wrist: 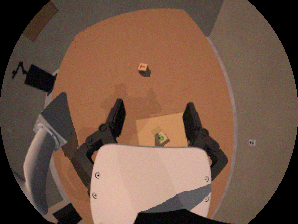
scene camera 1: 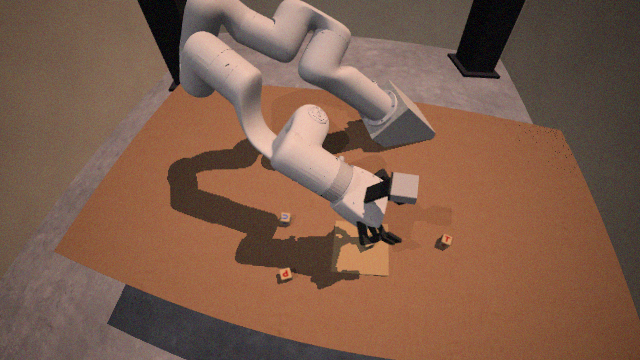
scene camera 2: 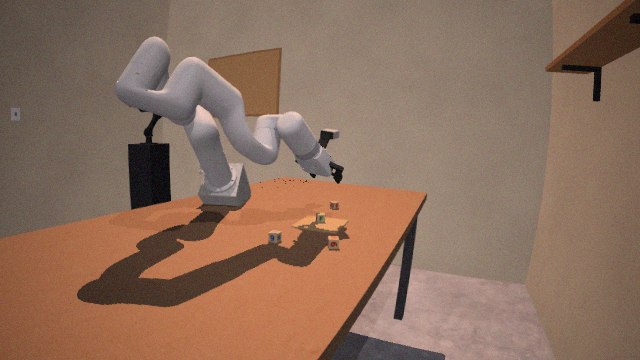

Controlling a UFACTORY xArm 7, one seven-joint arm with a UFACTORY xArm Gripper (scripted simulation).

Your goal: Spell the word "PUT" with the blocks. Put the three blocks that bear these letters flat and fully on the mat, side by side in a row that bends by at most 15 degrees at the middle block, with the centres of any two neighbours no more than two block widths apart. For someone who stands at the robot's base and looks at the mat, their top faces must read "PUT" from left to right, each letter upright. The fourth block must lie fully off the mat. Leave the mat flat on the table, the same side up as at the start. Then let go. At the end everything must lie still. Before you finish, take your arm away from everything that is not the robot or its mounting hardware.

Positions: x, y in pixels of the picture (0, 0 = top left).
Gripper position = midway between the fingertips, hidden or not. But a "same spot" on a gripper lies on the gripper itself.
gripper: wrist; scene camera 1; scene camera 2 327, 176
same spot on gripper: (scene camera 1: 387, 237) = (wrist: 200, 128)
